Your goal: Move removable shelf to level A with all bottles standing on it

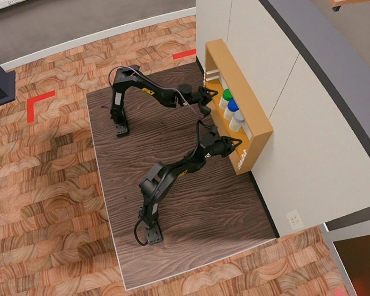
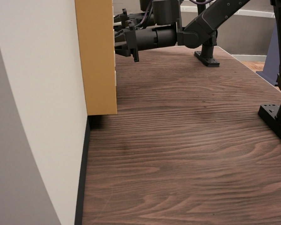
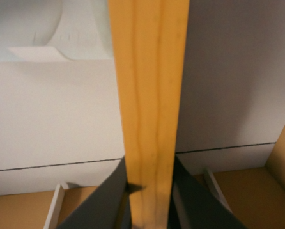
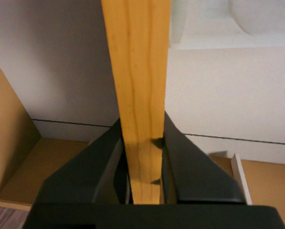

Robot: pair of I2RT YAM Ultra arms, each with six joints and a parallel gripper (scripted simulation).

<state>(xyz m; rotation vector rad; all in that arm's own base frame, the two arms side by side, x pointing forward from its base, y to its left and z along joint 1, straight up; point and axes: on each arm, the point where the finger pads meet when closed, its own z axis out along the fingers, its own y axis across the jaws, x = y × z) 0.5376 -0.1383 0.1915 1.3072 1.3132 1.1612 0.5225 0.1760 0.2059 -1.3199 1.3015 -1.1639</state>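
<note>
Right now the grey-capped bottle is 10 mm ahead of my right hand, 80 mm to the left of it and 60 mm above it. The rest, counted from my right hand: orange wall rack (10 mm ahead, 150 mm to the left, 60 mm above); blue-capped bottle (10 mm ahead, 140 mm to the left, 60 mm above); removable shelf (10 mm ahead, 150 mm to the left).
The green-capped bottle lies 90 mm to the right of my left hand, 60 mm above it and 10 mm ahead of it. From my left hand the other things lie so: orange wall rack 150 mm to the right, 60 mm above; blue-capped bottle 150 mm to the right, 60 mm above, 10 mm ahead; removable shelf 150 mm to the right.
</note>
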